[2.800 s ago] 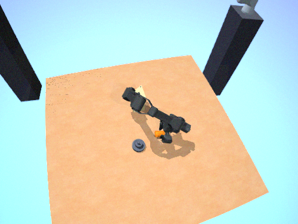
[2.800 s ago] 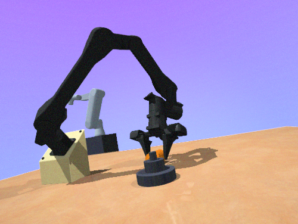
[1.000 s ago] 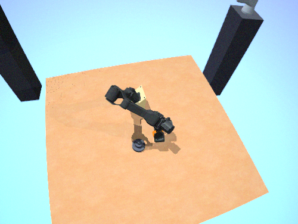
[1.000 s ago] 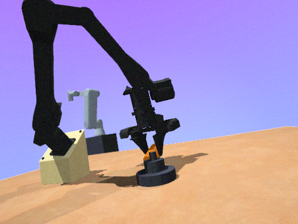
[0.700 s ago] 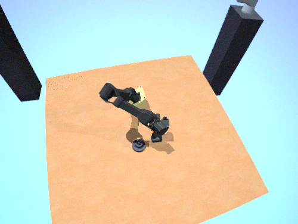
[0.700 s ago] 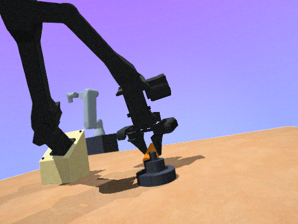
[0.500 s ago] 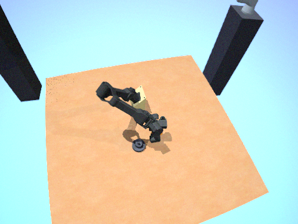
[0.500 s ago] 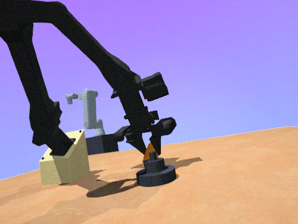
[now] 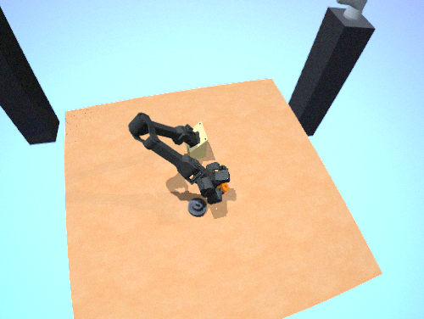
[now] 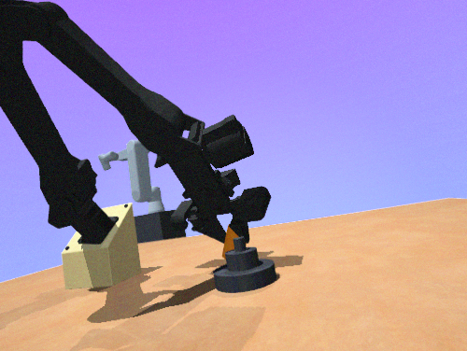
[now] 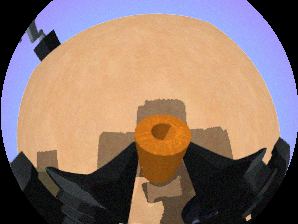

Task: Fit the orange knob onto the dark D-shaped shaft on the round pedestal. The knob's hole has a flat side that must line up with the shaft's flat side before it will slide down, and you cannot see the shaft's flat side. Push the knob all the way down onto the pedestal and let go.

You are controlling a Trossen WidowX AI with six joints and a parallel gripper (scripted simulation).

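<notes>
The orange knob lies 10 mm to the right of my gripper tip. From my gripper tip the other things lie so: dark round pedestal 130 mm to the right, 60 mm ahead.
</notes>
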